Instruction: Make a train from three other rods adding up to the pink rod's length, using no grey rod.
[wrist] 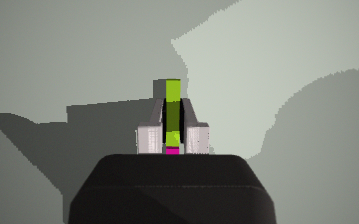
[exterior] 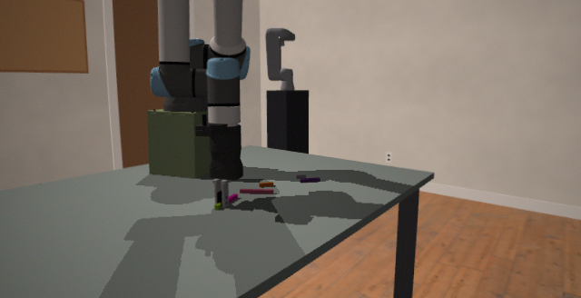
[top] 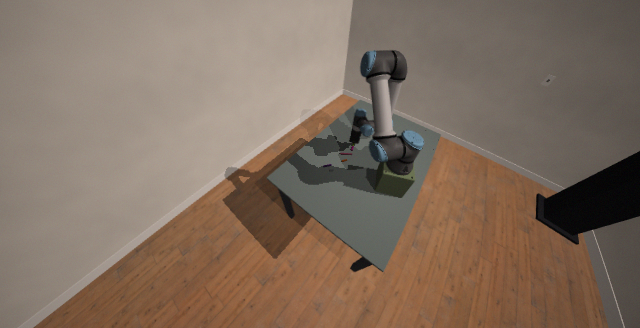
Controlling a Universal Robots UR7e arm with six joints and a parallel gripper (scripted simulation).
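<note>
Now: the lime rod 10 mm below my hand. From my hand the other things lie so: pink rod: 120 mm to the left, 30 mm behind, 10 mm below; purple rod: 310 mm to the left, 10 mm below; orange rod: 180 mm to the left, 60 mm behind, 10 mm below.
</note>
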